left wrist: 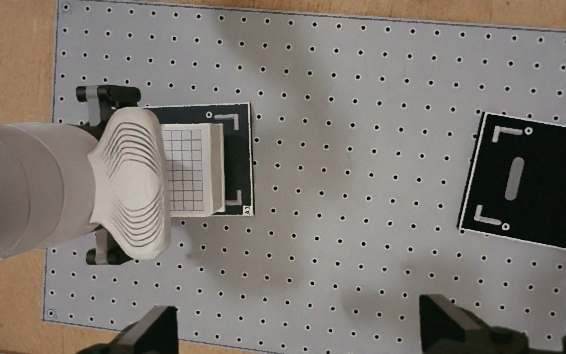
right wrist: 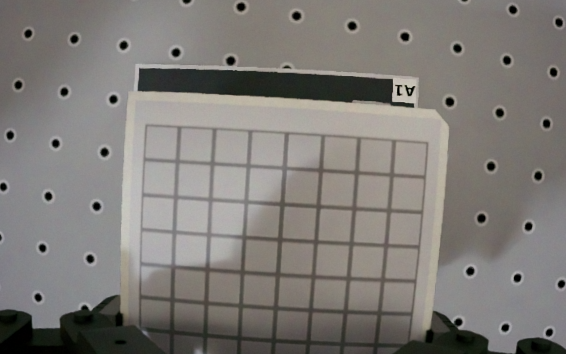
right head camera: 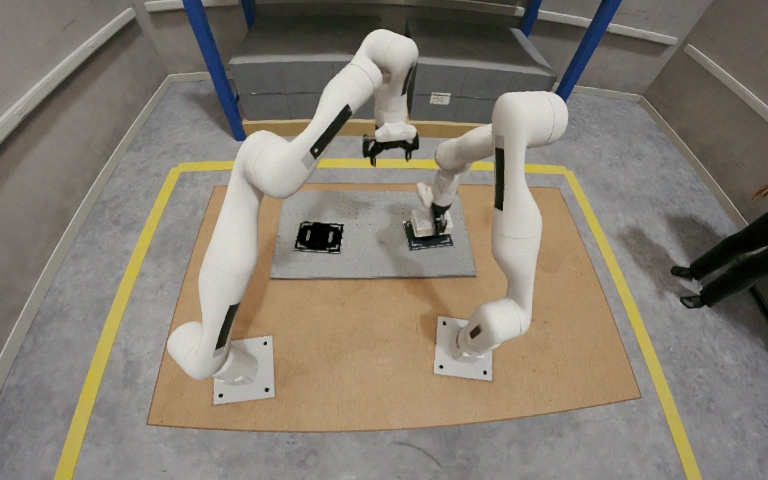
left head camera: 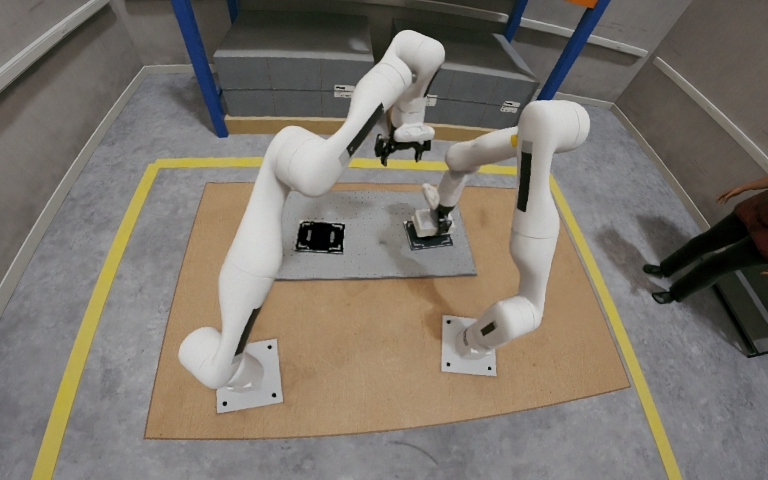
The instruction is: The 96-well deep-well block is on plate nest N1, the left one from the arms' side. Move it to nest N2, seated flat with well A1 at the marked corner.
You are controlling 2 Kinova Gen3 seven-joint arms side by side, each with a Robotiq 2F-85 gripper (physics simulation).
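Pixels of known places: left gripper, fingertip midpoint: (left wrist: 298, 327) (right head camera: 390, 162) (left head camera: 400, 162); right gripper, fingertip midpoint: (right wrist: 275, 320) (right head camera: 432, 224) (left head camera: 433, 224); left arm's base at its link origin: (right head camera: 243, 369) (left head camera: 248, 374); right arm's base at its link origin: (right head camera: 464, 347) (left head camera: 468, 344).
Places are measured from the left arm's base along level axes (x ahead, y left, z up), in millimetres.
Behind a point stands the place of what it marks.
The white deep-well block (left head camera: 425, 224) {y -613, x 350, z 104 mm} (right head camera: 423, 224) {y -616, x 349, z 104 mm} (left wrist: 187, 170) {y -614, x 371, z 105 mm} (right wrist: 285, 225) {y -623, x 372, z 105 mm} is level over nest N2 (left head camera: 430, 243) {y -643, x 318, z 24 mm} (right head camera: 430, 243) {y -647, x 318, z 25 mm} (left wrist: 237, 160) {y -585, x 367, z 25 mm} (right wrist: 265, 82) {y -576, x 362, z 25 mm}, seemingly a little above it. The gap under the block is hard to judge. Its cut corner is on the same side as the nest's A1 label (right wrist: 405, 90) {y -577, x 421, z 25 mm} in the right wrist view. My right gripper (left head camera: 443, 224) {y -661, x 369, z 68 mm} (right head camera: 440, 221) {y -661, x 369, z 68 mm} (right wrist: 275, 320) {y -661, x 369, z 68 mm} is shut on the block across its width. My left gripper (left head camera: 400, 155) {y -501, x 417, z 334 mm} (right head camera: 390, 155) {y -501, x 417, z 334 mm} (left wrist: 298, 327) {y -501, x 417, z 334 mm} is open, high above the board's far side. Nest N1 (left head camera: 320, 236) {y -265, x 407, z 25 mm} (right head camera: 318, 236) {y -263, x 408, z 25 mm} (left wrist: 530, 175) {y -290, x 397, z 25 mm} holds no block.
The grey perforated board (left head camera: 368, 260) {y -412, x 295, z 13 mm} (right head camera: 368, 260) {y -422, x 293, z 13 mm} (left wrist: 350, 200) {y -468, x 416, z 13 mm} bears both nests. My left forearm reaches across above N1's side of the board, and its wrist is close to the right arm's wrist. Grey cabinets (left head camera: 283, 73) (right head camera: 294, 76) stand beyond the yellow floor line.
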